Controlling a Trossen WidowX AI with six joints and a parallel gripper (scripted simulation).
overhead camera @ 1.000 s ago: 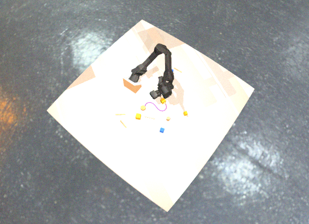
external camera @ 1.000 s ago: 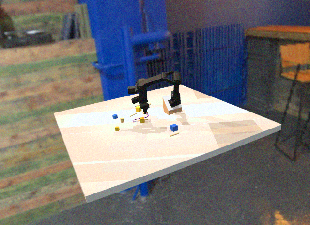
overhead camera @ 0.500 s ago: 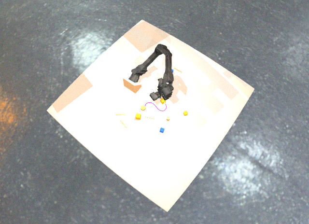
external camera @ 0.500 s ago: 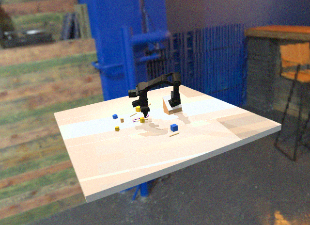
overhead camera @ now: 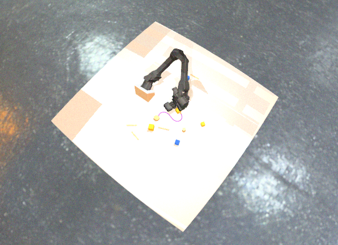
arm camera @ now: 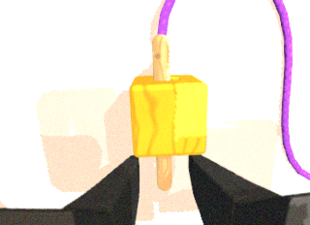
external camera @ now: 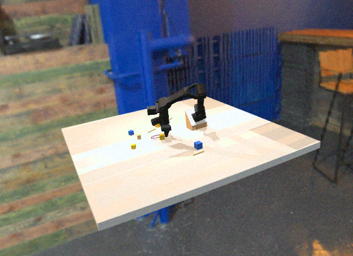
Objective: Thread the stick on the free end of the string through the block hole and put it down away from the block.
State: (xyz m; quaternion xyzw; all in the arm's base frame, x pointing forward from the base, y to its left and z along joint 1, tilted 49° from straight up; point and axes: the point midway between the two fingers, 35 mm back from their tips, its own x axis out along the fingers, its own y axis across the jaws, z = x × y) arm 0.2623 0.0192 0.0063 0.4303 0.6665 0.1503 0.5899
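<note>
The yellow cube is 2 cm ahead of my gripper tip and 1 cm to the right of it. Also, from my gripper tip: round wooden button (15 cm to the right, 7 cm behind, 1 cm below); then small wooden cylinder (14 cm ahead, 12 cm to the right).
</note>
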